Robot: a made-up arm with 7 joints.
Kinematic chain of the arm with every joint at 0, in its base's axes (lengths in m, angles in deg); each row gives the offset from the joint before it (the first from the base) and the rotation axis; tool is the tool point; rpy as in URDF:
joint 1: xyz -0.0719 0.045 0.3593 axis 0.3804 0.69 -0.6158
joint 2: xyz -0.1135 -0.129 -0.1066 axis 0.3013 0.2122 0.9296
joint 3: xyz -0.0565 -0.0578 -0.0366 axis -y
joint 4: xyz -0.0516 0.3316 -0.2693 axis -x
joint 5: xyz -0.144 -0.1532 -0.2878 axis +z
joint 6: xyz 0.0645 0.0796 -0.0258 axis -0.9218 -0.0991 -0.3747
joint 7: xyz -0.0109 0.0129 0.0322 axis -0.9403 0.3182 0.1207
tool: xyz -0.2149 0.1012 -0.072 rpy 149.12 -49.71 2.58
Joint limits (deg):
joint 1: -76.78..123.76
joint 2: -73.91..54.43
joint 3: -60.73..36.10
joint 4: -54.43..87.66
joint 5: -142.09..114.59
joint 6: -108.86..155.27
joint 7: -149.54..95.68
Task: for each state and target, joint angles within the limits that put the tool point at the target. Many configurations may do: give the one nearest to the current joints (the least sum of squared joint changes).
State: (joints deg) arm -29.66 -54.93 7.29 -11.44 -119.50 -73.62 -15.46
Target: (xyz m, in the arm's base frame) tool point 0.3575 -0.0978 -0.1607
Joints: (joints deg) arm -33.55 -54.27 10.90 -12.14 -119.98 -72.48 -17.71
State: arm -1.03 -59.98 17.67 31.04 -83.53 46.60 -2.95
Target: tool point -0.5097 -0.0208 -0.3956
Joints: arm 27.50 -60.97 -0.59 28.69 -79.06 57.61 -3.78
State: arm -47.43 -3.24 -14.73 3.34 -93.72 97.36 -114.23
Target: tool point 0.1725 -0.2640 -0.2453
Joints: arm -30.03 5.49 -2.66 33.00 -98.62 67.37 -126.18
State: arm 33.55 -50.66 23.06 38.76 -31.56 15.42 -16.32
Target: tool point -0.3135 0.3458 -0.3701
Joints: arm 41.57 -26.27 22.56 12.41 -35.12 4.74 -24.10
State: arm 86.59 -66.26 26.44 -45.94 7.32 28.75 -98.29
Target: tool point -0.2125 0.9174 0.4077
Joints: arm 79.99 -17.91 0.64 -33.83 30.59 13.77 -103.25
